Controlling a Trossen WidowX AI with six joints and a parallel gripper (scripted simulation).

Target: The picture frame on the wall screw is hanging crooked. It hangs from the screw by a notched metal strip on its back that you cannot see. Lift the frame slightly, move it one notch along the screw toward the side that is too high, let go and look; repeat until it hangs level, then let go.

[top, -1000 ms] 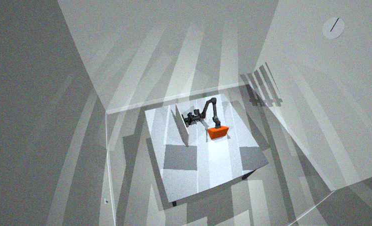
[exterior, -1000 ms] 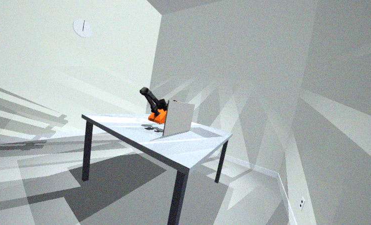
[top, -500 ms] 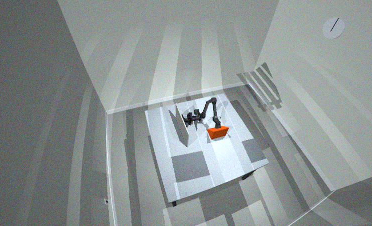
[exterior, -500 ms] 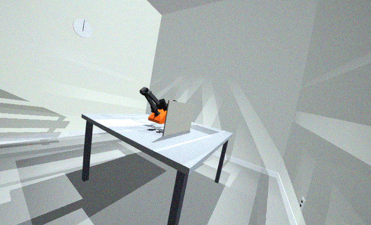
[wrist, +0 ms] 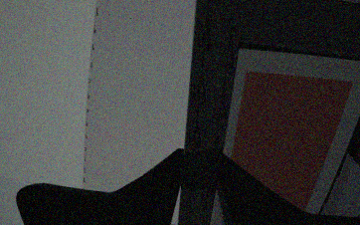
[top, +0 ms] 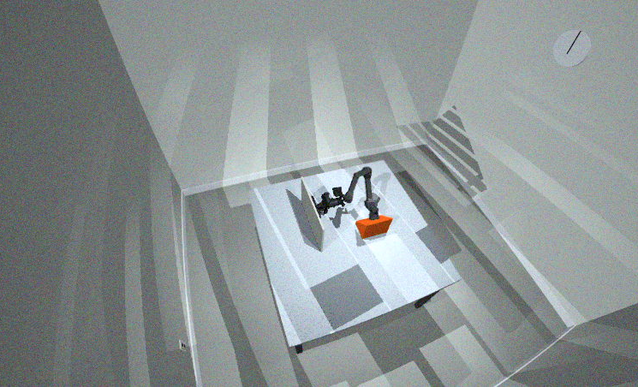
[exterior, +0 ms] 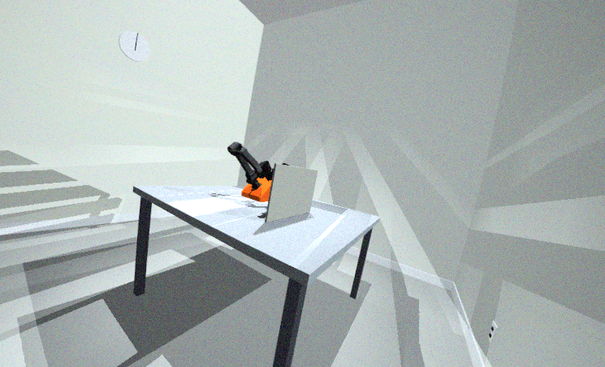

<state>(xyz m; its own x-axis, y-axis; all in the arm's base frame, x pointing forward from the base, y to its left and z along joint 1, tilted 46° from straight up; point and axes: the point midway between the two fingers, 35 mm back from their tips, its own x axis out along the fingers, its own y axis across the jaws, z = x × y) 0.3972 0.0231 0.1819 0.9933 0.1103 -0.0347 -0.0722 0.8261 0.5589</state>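
My gripper tip is now 50 mm above the picture frame and 10 mm to the left of it. From my gripper tip the other things lie so: wall panel 60 mm below, 20 mm ahead, 10 mm to the left.
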